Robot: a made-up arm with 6 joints.
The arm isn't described. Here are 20 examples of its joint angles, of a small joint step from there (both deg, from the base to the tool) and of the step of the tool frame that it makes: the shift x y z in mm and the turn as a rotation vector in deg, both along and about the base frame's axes.
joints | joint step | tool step
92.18 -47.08 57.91 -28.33 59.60 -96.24 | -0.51 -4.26 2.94 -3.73 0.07 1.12 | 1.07 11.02 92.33 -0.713 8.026 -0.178
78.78 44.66 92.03 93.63 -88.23 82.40 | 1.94 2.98 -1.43 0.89 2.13 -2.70 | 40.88 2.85 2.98 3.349 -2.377 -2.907
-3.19 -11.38 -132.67 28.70 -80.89 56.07 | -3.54 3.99 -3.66 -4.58 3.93 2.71 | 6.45 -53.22 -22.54 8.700 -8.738 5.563
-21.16 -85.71 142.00 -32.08 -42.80 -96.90 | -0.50 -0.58 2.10 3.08 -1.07 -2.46 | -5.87 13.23 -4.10 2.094 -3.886 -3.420
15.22 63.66 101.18 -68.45 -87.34 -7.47 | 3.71 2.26 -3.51 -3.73 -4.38 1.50 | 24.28 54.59 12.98 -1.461 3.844 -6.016
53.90 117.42 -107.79 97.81 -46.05 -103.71 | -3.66 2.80 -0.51 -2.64 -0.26 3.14 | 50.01 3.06 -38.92 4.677 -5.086 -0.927
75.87 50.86 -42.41 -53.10 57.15 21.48 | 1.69 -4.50 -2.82 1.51 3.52 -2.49 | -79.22 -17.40 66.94 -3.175 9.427 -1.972
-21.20 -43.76 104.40 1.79 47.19 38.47 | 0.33 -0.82 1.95 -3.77 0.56 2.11 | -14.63 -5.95 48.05 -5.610 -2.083 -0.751
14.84 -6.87 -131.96 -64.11 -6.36 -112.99 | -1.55 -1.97 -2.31 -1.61 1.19 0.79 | 0.07 24.28 20.91 -0.116 -3.275 1.937
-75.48 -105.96 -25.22 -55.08 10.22 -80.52 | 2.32 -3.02 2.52 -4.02 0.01 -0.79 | 10.77 -39.07 5.40 3.112 -2.300 -3.595
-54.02 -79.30 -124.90 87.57 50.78 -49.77 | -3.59 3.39 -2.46 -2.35 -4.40 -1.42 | -64.43 -69.84 68.04 6.600 3.209 6.413
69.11 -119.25 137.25 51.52 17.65 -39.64 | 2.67 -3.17 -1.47 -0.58 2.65 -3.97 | 16.85 -1.21 4.77 -1.466 -0.070 1.973
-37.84 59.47 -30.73 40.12 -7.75 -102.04 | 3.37 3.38 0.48 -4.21 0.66 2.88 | 23.53 -36.84 -30.60 3.308 8.872 -6.014
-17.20 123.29 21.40 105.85 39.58 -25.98 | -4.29 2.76 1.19 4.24 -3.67 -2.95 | -53.99 -25.88 -0.81 3.907 -4.786 -1.118
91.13 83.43 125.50 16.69 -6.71 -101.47 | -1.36 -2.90 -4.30 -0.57 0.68 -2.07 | 21.12 -15.15 -10.07 0.846 2.403 -2.645
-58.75 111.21 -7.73 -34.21 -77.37 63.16 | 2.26 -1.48 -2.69 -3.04 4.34 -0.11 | 17.59 14.41 0.39 -5.446 0.846 -7.722
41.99 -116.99 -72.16 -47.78 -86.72 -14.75 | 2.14 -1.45 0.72 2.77 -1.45 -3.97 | 3.06 -8.87 -5.12 0.897 5.981 -1.796
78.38 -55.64 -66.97 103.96 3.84 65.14 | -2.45 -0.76 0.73 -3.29 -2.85 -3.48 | 22.17 7.08 17.82 -2.626 1.539 1.207
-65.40 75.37 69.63 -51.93 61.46 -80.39 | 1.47 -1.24 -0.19 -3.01 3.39 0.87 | 39.59 -6.18 1.15 0.312 -4.395 -4.895
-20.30 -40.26 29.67 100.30 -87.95 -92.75 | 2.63 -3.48 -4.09 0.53 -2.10 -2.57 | 22.80 3.98 39.36 -4.669 -2.082 -0.819
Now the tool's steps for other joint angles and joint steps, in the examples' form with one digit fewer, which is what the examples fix.
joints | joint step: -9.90 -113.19 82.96 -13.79 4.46 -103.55 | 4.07 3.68 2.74 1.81 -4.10 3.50
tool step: -55.9 14.7 -30.4 1.80 -1.71 -9.52
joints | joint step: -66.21 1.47 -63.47 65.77 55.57 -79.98 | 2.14 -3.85 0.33 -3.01 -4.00 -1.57
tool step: 20.4 22.1 -7.0 -1.95 -2.08 -7.24
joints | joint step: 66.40 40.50 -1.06 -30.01 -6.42 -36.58 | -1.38 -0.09 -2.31 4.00 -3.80 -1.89
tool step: 21.7 -27.0 17.0 -1.41 -4.14 5.56
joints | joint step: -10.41 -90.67 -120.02 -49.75 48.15 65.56 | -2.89 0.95 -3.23 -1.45 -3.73 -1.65
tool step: -44.4 -17.1 3.4 -0.25 1.96 3.49
